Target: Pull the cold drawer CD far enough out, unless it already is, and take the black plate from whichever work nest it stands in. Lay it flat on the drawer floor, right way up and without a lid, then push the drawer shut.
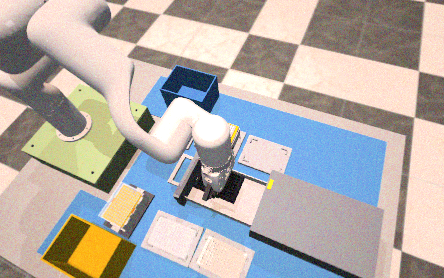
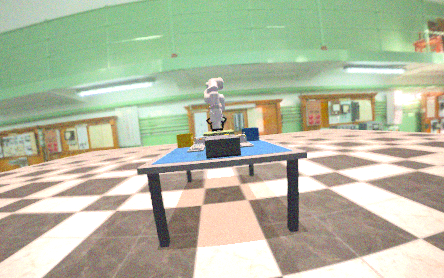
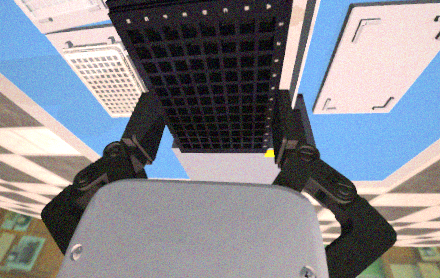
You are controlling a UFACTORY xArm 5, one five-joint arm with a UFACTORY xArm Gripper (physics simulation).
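Note:
There's a beige plate [image 3: 110, 74] to be seen, and a black plate [image 3: 213, 78] as well, and then there's the gripper [image 3: 215, 105].

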